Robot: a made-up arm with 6 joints.
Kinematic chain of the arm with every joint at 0, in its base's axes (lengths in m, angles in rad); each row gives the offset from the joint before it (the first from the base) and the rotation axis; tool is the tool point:
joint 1: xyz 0 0 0.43 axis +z
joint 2: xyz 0.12 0 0 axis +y
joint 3: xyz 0 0 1.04 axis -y
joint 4: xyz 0 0 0.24 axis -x
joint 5: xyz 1.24 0 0 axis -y
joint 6: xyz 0.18 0 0 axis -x
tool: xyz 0 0 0
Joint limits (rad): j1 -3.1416..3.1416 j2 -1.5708..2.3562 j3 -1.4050..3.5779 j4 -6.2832..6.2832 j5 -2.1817..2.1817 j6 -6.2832..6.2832
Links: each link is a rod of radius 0.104 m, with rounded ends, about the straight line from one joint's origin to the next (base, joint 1, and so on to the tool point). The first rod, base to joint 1, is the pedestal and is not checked.
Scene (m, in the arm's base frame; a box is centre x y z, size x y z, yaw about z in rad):
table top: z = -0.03
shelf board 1: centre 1.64 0.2 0.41 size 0.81 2.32 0.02 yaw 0
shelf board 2: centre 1.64 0.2 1.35 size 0.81 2.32 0.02 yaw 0
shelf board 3: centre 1.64 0.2 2.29 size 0.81 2.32 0.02 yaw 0
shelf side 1: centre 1.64 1.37 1.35 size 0.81 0.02 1.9 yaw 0
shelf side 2: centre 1.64 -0.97 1.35 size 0.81 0.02 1.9 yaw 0
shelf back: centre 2.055 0.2 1.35 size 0.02 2.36 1.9 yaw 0
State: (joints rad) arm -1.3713 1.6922 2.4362 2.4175 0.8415 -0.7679
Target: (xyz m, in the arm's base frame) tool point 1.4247 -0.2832 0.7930
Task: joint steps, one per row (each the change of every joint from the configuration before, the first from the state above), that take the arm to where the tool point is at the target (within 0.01 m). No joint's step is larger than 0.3 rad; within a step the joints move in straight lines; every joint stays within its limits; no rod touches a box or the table.
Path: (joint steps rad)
1: 0.0203 -0.2308 -0.2794 -0.0016 0.0400 -0.0066
2: 0.0203 -0.2307 -0.2793 -0.0017 0.0399 -0.0066
3: 0.0204 -0.2308 -0.2794 -0.0016 0.0400 -0.0066
4: 0.0203 -0.2307 -0.2793 -0.0016 0.0400 -0.0065
5: 0.0203 -0.2308 -0.2794 -0.0017 0.0400 -0.0066
6: 0.0203 -0.2307 -0.2793 -0.0016 0.0399 -0.0066
7: 0.1411 -0.0910 -0.2699 0.0416 0.0945 0.0066
8: 0.1411 -0.0910 -0.2700 0.0416 0.0944 0.0066
9: 0.1412 -0.0910 -0.2699 0.0417 0.0945 0.0065
10: 0.1411 -0.0910 -0.2700 0.0416 0.0945 0.0066
11: 0.1411 -0.0911 -0.2699 0.0416 0.0944 0.0066
12: 0.1411 -0.0910 -0.2700 0.0416 0.0945 0.0066
13: 0.0703 0.2410 0.2466 -0.0387 -0.0788 0.0000
14: 0.0704 0.2409 0.2465 -0.0386 -0.0787 0.0000

